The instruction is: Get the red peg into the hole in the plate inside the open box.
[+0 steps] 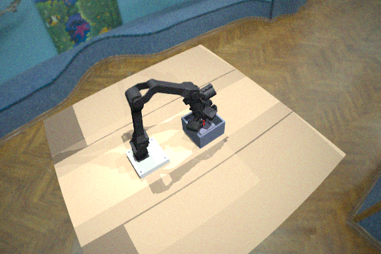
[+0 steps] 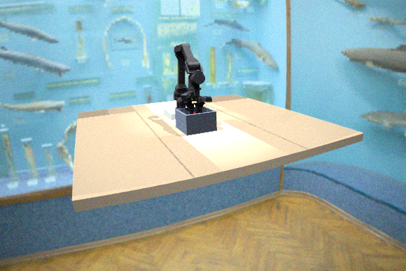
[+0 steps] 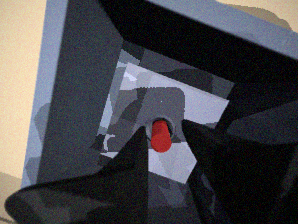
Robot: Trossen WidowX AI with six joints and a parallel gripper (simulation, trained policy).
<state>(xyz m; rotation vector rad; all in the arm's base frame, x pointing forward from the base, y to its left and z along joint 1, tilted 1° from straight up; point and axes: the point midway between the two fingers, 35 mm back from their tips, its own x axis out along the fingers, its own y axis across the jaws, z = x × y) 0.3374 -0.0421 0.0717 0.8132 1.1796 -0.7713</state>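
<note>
The red peg lies 10 mm below my gripper tip. The rest, counted from my gripper tip: pale plate 20 mm below; then blue-grey box 40 mm below.
</note>
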